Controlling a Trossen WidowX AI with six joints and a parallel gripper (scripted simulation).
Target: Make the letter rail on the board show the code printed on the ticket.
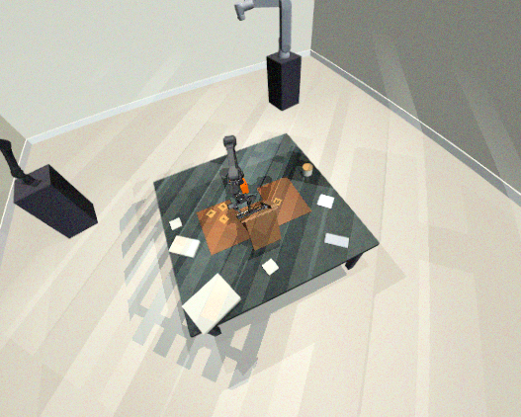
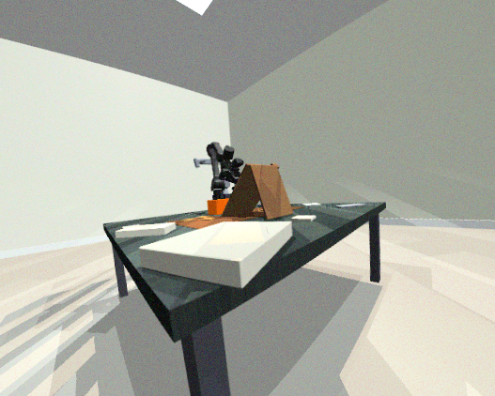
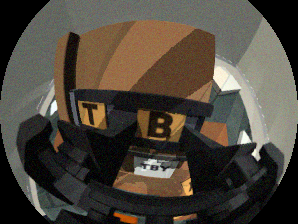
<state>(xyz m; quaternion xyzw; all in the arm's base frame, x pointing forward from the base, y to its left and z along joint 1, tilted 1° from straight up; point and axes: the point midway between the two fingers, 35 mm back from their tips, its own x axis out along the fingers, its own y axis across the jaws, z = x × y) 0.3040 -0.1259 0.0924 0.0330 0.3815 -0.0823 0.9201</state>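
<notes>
My gripper tip is 7 cm above the white ticket and 6 cm past it. Also, from my gripper tip: yellow letter tile (29 cm to the left, 16 cm below, 5 cm behind); then flat white slab (45 cm to the right, 16 cm below, 13 cm behind); then mat (17 cm below, 13 cm behind, 10 cm to the left).
</notes>
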